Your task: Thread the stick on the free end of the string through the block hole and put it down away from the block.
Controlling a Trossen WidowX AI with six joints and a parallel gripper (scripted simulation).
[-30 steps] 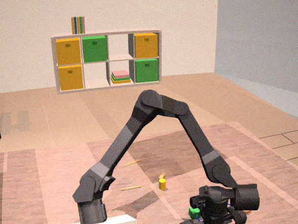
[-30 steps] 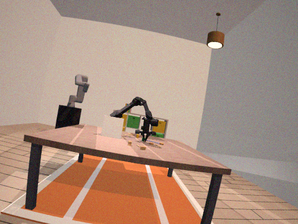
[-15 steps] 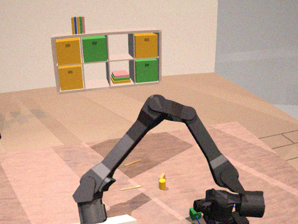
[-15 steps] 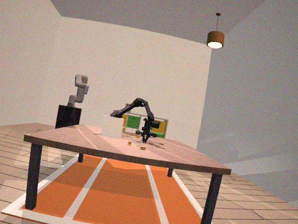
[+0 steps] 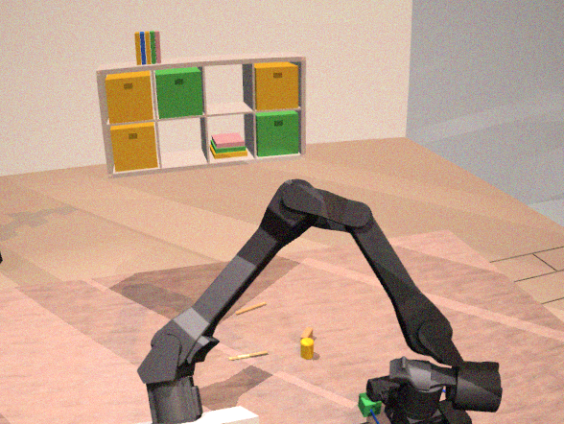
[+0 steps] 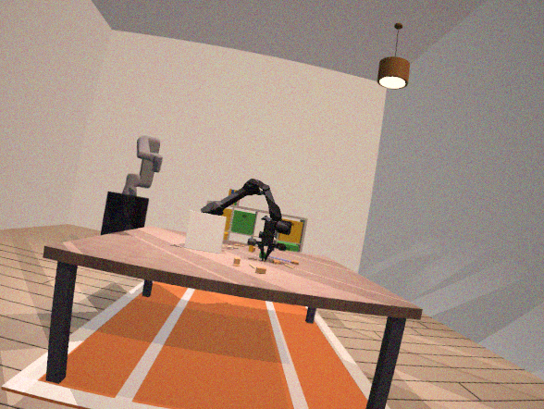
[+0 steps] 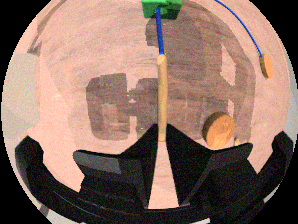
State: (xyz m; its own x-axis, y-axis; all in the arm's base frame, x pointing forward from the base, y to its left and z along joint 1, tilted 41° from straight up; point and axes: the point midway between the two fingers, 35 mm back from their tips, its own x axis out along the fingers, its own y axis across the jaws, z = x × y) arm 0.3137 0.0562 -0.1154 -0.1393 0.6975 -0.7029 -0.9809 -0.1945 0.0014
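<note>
My gripper tip is 10 mm past the thin wooden stick, 40 mm to the right of it and 10 mm below it. The rest, counted from my gripper tip: green block: 20 mm behind, 120 mm to the left, 20 mm above; then round wooden button: 160 mm ahead, 120 mm to the left, 10 mm above; then orange disc: 60 mm ahead, 10 mm to the left, 10 mm above.
</note>
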